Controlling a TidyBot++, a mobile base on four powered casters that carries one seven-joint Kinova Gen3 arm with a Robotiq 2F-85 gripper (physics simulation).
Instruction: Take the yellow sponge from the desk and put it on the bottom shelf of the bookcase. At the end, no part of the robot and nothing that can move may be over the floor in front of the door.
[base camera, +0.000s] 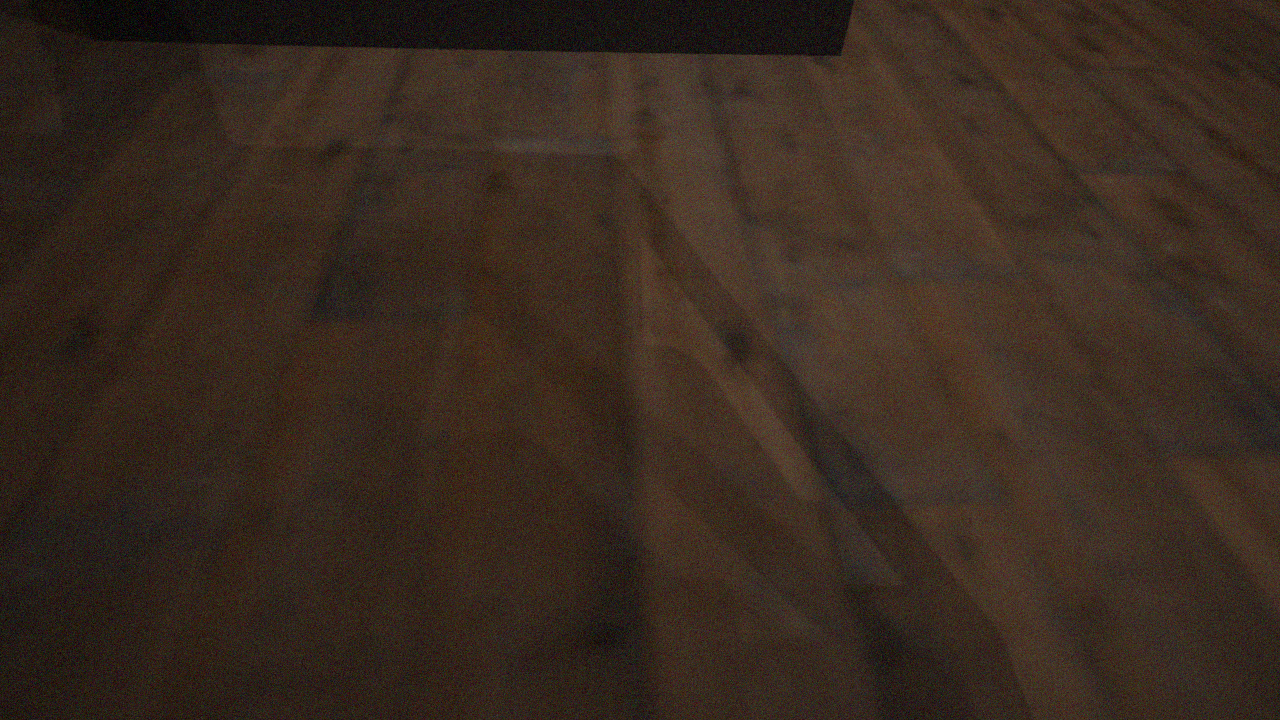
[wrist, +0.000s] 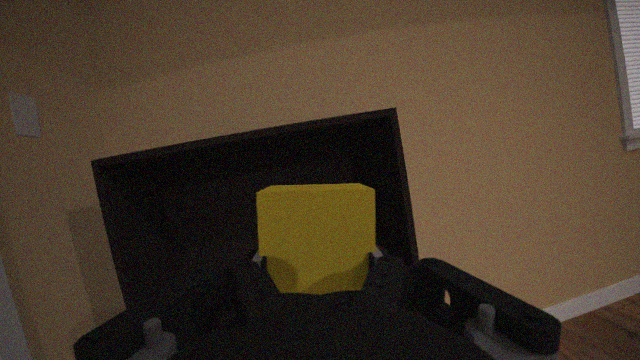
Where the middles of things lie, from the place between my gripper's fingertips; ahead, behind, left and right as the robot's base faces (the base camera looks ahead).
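Yellow sponge (wrist: 317, 238), 10 mm behind my hand.
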